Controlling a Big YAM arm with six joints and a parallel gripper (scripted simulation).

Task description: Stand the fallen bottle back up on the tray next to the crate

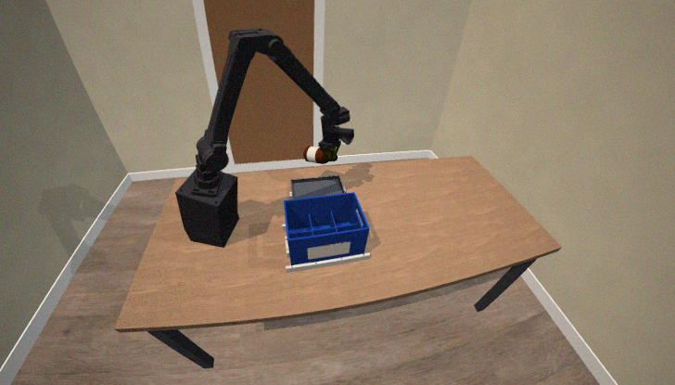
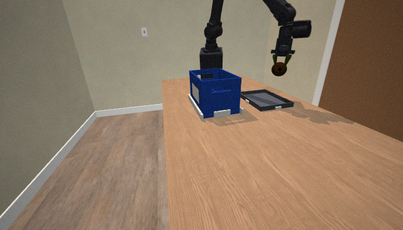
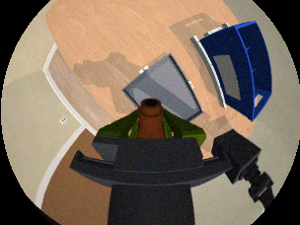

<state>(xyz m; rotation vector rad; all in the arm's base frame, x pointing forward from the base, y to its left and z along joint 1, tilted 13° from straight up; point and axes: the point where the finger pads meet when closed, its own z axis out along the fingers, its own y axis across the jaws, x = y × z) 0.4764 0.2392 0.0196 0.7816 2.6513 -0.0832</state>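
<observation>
My gripper is now 4 cm past the brown bottle, 3 cm to the right of it and 1 cm above it. The rest, counted from my hand: dark grey tray: 17 cm below, 7 cm behind, 3 cm to the right; blue crate: 33 cm to the right, 10 cm below, 6 cm behind.
</observation>
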